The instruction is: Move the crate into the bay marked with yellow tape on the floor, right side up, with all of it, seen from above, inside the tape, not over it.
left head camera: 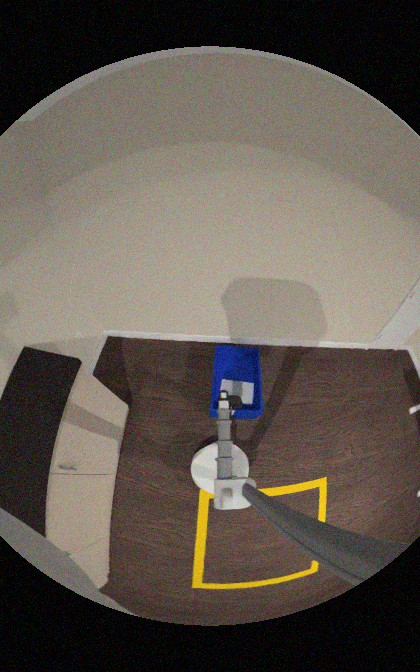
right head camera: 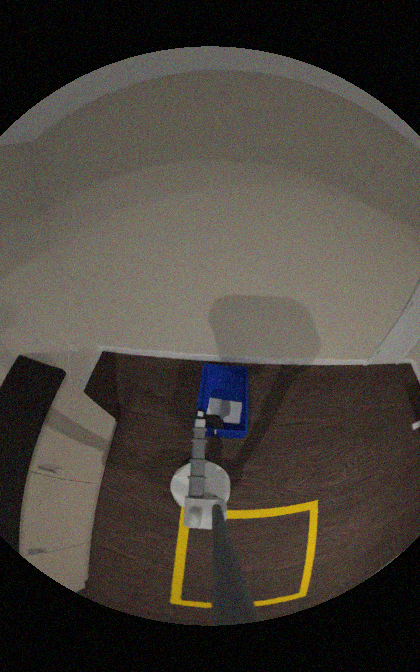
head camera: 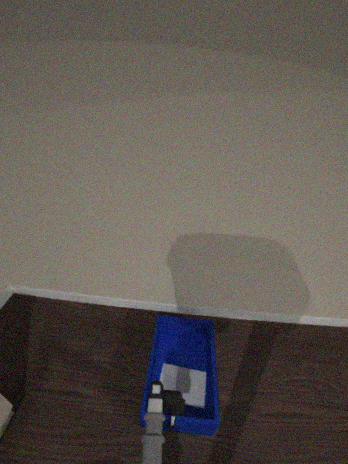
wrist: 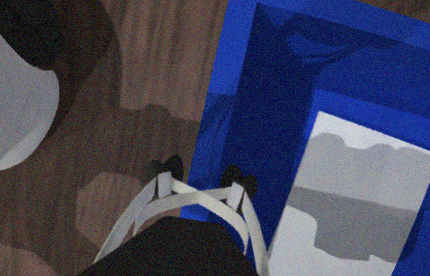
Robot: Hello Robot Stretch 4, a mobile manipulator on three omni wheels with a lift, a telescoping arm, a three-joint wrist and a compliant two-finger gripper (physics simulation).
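Frame: origin at the robot's base, x ahead, y left, z up, level; millimetres.
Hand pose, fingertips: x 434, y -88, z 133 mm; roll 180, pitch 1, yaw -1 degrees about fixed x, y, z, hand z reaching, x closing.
Things, the pixels of their top centre, and the offset from my fingertips. "pt": a spot on its surface instead.
- blue crate at its top centre: (head camera: pixel 182 360) 60 mm up, 287 mm ahead, 60 mm right
- grey sheet at its top centre: (wrist: pixel 348 225) (head camera: pixel 182 384) 135 mm down, 229 mm ahead, 77 mm right
- wall's white skirting at a spot on its surface: (head camera: pixel 125 303) pt 106 mm down, 808 mm ahead, 392 mm left
A blue crate (head camera: pixel 187 350) (left head camera: pixel 237 362) (right head camera: pixel 225 382) (wrist: pixel 270 115) stands upright, open side up, near the far wall. A white and grey sheet (head camera: pixel 196 387) (wrist: pixel 360 200) lies inside it. The crate is outside the yellow tape bay (left head camera: pixel 201 540) (right head camera: pixel 180 555), which lies behind my base; the mast and arm hide parts of the tape. My gripper (wrist: pixel 202 175) (head camera: pixel 173 417) is at the crate's near wall, left of its middle. In the wrist view one fingertip is outside that wall and one inside, close against it; the gripper looks shut on the crate wall.
My round white base (left head camera: pixel 200 465) (right head camera: pixel 181 487) stands between the crate and the bay. A beige cabinet (left head camera: pixel 85 445) (right head camera: pixel 70 505) with a dark top runs along the left side. The wall's white skirting (head camera: pixel 125 303) is just behind the crate. A white frame (left head camera: pixel 397 325) is at the right.
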